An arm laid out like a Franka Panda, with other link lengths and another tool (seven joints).
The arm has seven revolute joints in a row. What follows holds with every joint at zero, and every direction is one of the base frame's. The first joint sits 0.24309 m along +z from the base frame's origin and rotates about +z. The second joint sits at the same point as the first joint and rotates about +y. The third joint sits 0.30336 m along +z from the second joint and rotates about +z. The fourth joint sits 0.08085 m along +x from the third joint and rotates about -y. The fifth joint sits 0.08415 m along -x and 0.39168 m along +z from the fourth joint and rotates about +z. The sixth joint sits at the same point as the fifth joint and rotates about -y. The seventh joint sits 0.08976 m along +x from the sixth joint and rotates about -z. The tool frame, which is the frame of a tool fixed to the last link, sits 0.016 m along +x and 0.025 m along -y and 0.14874 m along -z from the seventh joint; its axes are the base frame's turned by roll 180, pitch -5.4 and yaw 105.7 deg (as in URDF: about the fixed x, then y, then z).
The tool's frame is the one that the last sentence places.
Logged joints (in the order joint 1, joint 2, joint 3, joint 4, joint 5, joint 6, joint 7), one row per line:
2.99 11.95 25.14 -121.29 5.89 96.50 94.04
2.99 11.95 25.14 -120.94 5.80 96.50 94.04
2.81 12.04 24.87 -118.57 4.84 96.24 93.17
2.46 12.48 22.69 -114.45 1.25 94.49 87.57
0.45 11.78 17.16 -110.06 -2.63 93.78 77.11
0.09 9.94 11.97 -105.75 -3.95 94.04 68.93
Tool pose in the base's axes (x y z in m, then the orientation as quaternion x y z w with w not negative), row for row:
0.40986 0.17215 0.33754 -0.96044 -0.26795 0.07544 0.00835
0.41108 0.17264 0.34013 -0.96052 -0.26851 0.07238 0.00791
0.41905 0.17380 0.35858 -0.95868 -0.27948 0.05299 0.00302
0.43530 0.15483 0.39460 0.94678 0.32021 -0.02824 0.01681
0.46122 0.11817 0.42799 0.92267 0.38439 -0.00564 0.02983
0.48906 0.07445 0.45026 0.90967 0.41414 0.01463 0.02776
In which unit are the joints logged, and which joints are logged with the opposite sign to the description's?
The joints are logged in degrees. Opposite sign: joint 1, joint 2.
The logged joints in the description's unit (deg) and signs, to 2 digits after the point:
-2.99 -11.95 25.14 -121.29 5.89 96.50 94.04
-2.99 -11.95 25.14 -120.94 5.80 96.50 94.04
-2.81 -12.04 24.87 -118.57 4.84 96.24 93.17
-2.46 -12.48 22.69 -114.45 1.25 94.49 87.57
-0.45 -11.78 17.16 -110.06 -2.63 93.78 77.11
-0.09 -9.94 11.97 -105.75 -3.95 94.04 68.93

